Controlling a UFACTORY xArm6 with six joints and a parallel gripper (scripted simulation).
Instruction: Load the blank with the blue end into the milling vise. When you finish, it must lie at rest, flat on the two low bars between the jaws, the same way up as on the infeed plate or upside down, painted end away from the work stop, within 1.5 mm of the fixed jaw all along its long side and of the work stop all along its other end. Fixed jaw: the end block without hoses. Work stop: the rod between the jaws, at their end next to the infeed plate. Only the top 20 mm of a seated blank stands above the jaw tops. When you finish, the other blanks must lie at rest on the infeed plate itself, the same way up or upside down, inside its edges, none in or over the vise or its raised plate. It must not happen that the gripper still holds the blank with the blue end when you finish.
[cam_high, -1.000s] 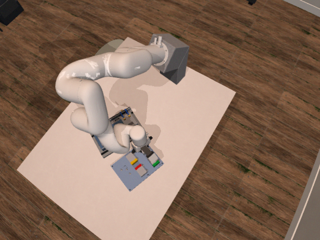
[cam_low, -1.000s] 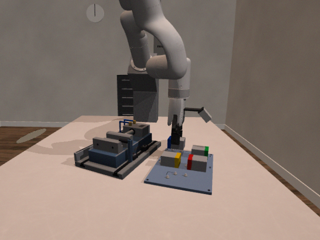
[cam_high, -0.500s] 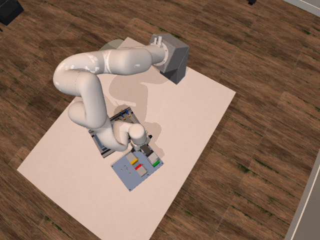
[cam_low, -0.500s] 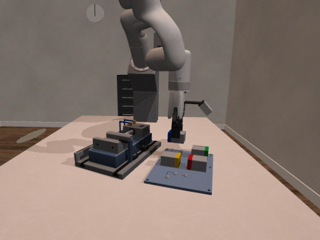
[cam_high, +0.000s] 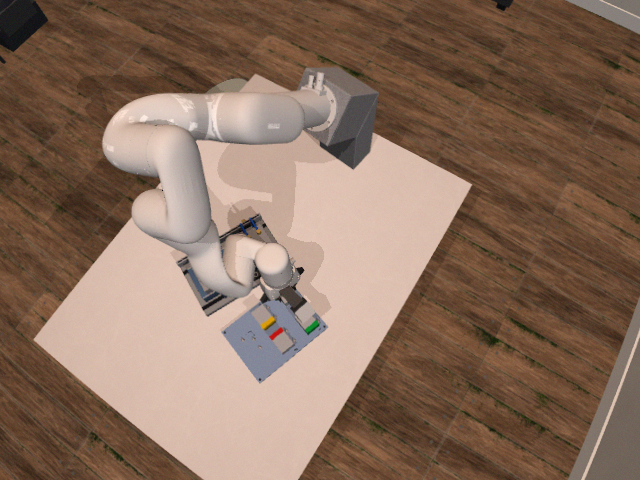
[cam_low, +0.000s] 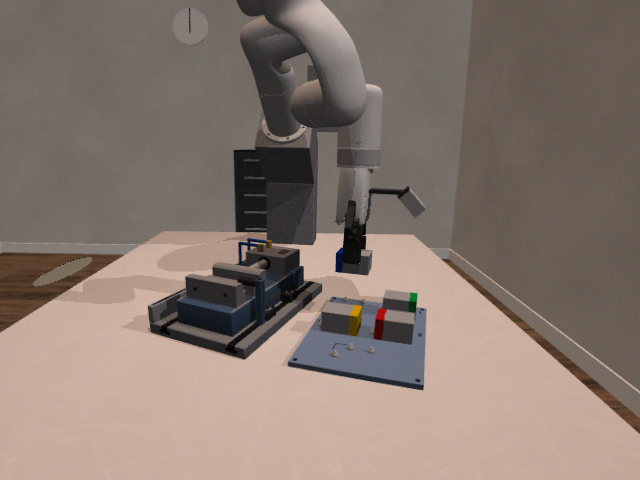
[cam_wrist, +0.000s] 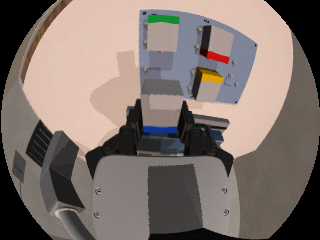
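My gripper is now 260 mm to the left of the fixed jaw, 50 mm above it and 20 mm short of it. Round my hand: yellow-ended blank: 100 mm below, 70 mm ahead, 50 mm to the right; then blue-ended blank: 20 mm below; then green-ended blank: 100 mm below, 70 mm to the left, 50 mm ahead.
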